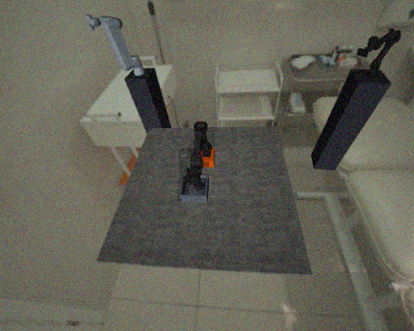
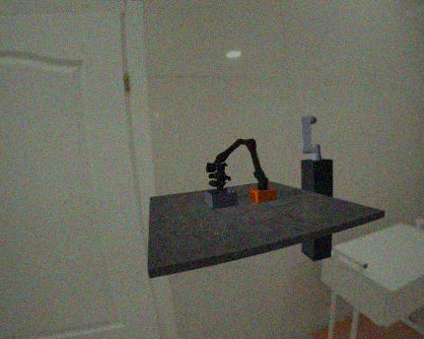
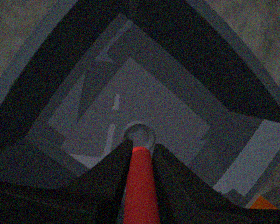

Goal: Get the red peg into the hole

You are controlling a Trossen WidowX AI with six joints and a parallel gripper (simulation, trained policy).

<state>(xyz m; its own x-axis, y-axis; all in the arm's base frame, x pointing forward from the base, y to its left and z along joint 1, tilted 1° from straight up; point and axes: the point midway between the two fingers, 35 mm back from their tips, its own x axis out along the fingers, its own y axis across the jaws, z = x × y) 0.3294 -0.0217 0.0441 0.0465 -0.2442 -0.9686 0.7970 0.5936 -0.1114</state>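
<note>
Now: the red peg 30 mm above my gripper tip, 10 mm to the left of it and 10 mm behind it. Also, from my gripper tip: grey-blue box (70 mm below, 10 mm behind).
</note>
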